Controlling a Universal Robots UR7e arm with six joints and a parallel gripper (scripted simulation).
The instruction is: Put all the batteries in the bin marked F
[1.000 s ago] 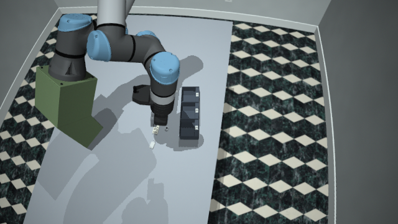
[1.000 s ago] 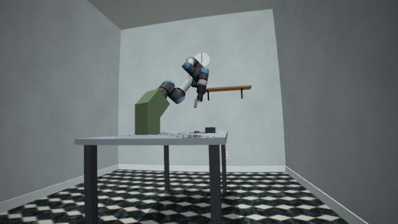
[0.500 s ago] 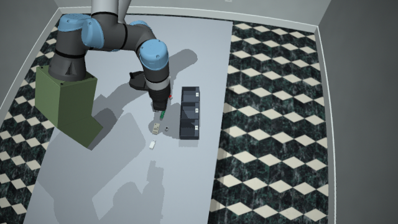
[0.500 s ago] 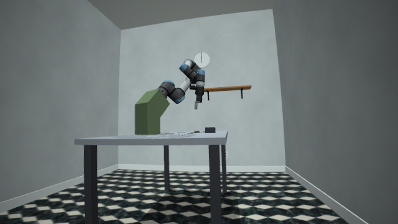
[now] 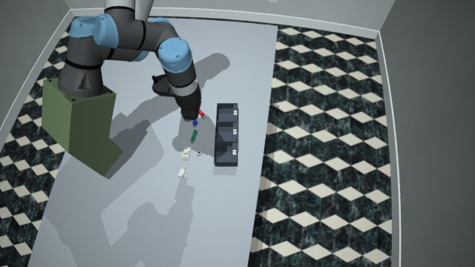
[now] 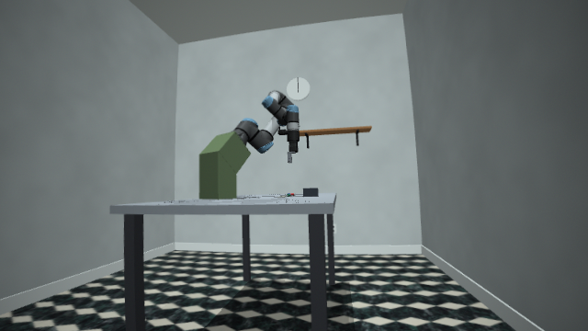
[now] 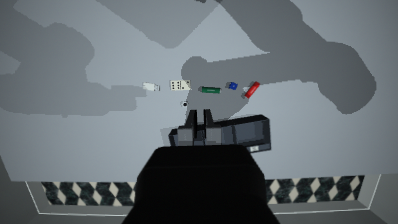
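My gripper is now 100 mm short of the dark bin, 60 mm to the right of it and 200 mm above it. The rest, counted from my hand: white domino 30 mm behind, 60 mm to the right, 210 mm below; then green battery 20 mm behind, 20 mm to the left, 210 mm below; then ring-shaped part 20 mm ahead, 40 mm to the right, 220 mm below.
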